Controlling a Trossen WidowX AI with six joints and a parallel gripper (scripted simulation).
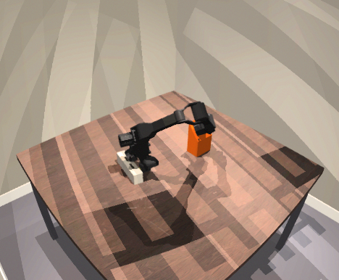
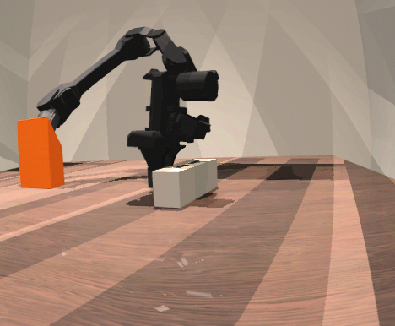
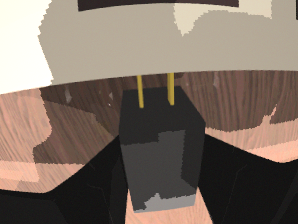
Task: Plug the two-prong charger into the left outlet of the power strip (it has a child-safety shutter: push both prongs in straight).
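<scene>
Now: the charger 2 cm ahead of my gripper tip and 1 cm above it.
</scene>
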